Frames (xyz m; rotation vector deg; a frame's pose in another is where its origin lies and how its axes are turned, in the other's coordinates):
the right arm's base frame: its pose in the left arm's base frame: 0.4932 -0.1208 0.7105 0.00 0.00 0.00
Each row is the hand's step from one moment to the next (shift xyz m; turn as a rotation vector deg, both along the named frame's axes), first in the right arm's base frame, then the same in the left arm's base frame.
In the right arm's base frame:
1: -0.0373 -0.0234 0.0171 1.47 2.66 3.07
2: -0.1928 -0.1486 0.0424 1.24 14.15 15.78
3: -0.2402 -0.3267 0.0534 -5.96 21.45 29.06
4: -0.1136 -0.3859 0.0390 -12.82 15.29 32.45
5: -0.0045 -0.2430 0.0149 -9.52 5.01 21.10
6: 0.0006 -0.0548 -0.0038 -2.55 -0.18 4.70
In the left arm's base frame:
1: -0.0373 -0.0234 0.0171 1.47 2.66 3.07
2: -0.1928 -0.1486 0.0424 1.24 14.15 15.78
3: -0.2402 -0.3267 0.0534 -5.96 21.45 29.06
4: -0.1136 -0.3859 0.0390 -12.82 15.29 32.45
5: -0.0045 -0.2430 0.0149 -9.52 5.01 21.10
6: 0.0006 -0.0548 -0.0038 -2.55 -0.18 4.70

